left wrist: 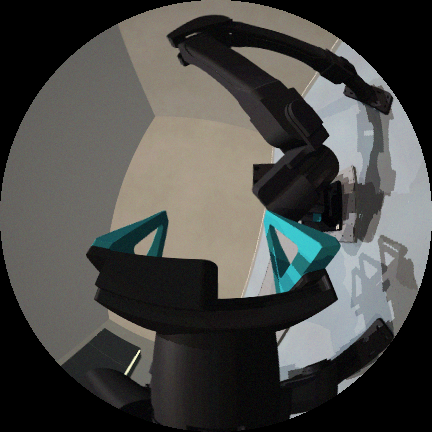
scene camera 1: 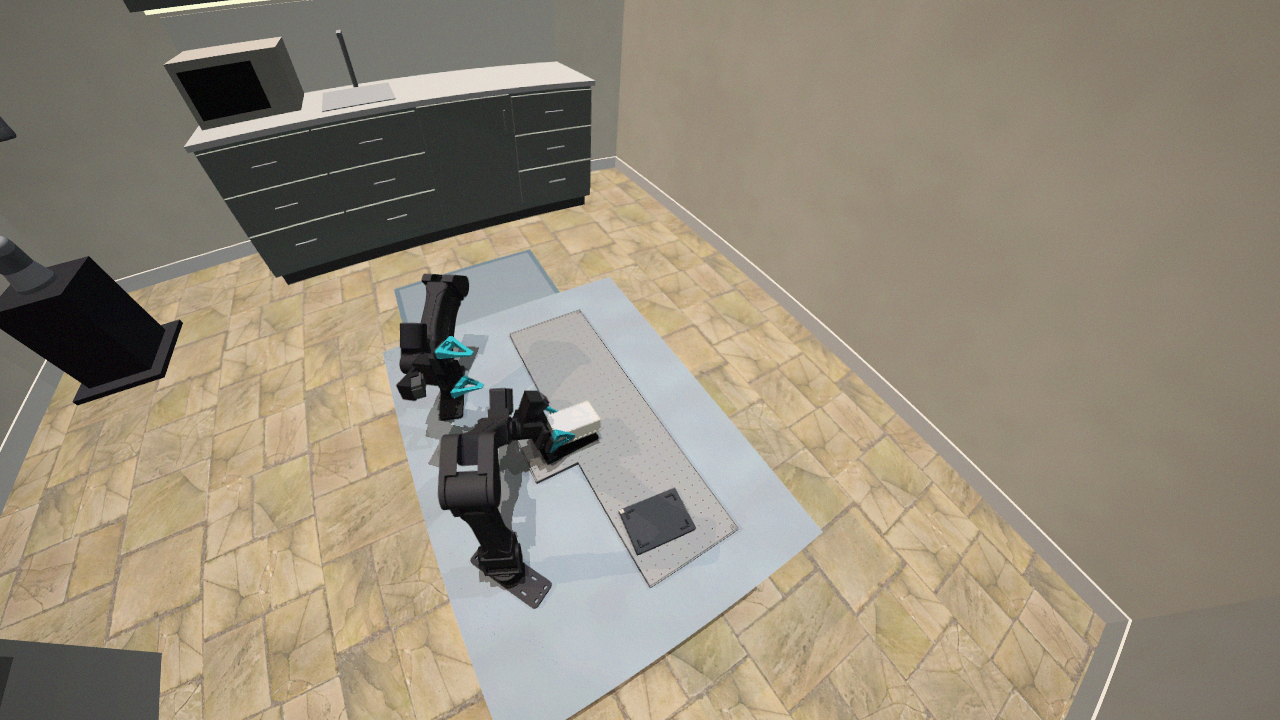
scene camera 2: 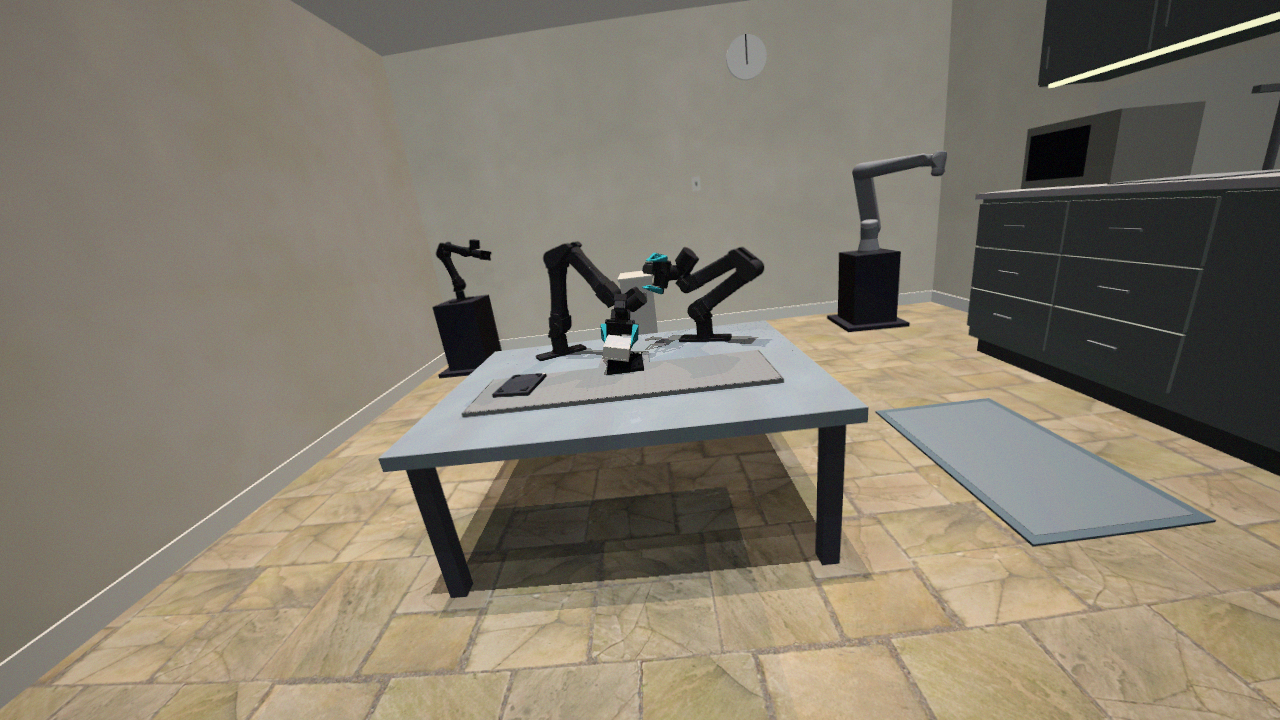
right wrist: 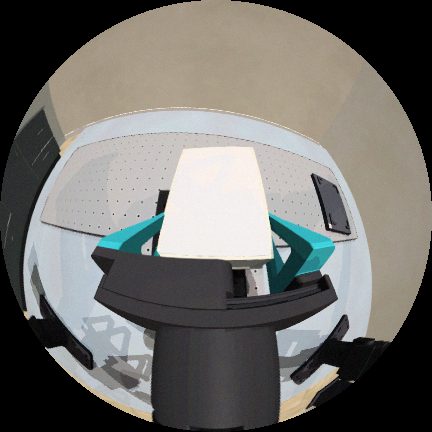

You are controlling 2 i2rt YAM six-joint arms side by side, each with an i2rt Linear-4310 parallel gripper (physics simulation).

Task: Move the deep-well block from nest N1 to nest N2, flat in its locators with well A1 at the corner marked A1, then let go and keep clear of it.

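Places are measured from the left arm's base along level axes (x ahead, y left, z up), in millimetres.
Pixels of known places: left gripper, fingertip midpoint: (left wrist: 215, 215) (scene camera 1: 477, 370) (scene camera 2: 645, 274); right gripper, fingertip midpoint: (scene camera 1: 567, 425) (right wrist: 215, 215); left arm's base, link origin: (scene camera 2: 705, 339); right arm's base, link origin: (scene camera 1: 510, 573) (scene camera 2: 561, 353) (right wrist: 323, 350).
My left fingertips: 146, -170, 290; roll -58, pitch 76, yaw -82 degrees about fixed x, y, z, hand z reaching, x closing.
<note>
For each thing: its top centre in the pictures, then the offset to it from my left fingertips, as dx, dy, dz. Level surfaces: height alone.
- white deep-well block, top centre: (right wrist: 223, 178) (scene camera 1: 573, 416) (scene camera 2: 616, 338) +211, -55, -173
- second dark nest, top centre: (scene camera 1: 657, 518) (right wrist: 335, 200) (scene camera 2: 519, 381) +379, -342, -259
- perforated grey board, surface height: dz -277
- pale blue table, surface height: dz -290
The white deep-well block (scene camera 1: 577, 418) (scene camera 2: 616, 348) (right wrist: 215, 200) is between the teal fingers of my right gripper (scene camera 1: 556, 426) (scene camera 2: 619, 335) (right wrist: 215, 215), which is shut on it. The block looks held above a dark nest (scene camera 1: 572, 448) (scene camera 2: 624, 365), which it mostly hides. A second dark nest (scene camera 1: 657, 521) (scene camera 2: 519, 385) (right wrist: 332, 205) has corner locators and a small white mark at one corner, with no block on it. I cannot read the nest labels or well A1. My left gripper (scene camera 1: 477, 369) (scene camera 2: 653, 274) (left wrist: 215, 215) is open and empty, apart from the block.
A perforated grey board (scene camera 1: 581, 335) (scene camera 2: 760, 371) (right wrist: 100, 175) lies on the pale blue table (scene camera 1: 751, 555) (scene camera 2: 429, 438) under both nests. In scene camera 1 the left arm stands above and left of the right arm. A cabinet (scene camera 1: 465, 161) stands beyond the table.
</note>
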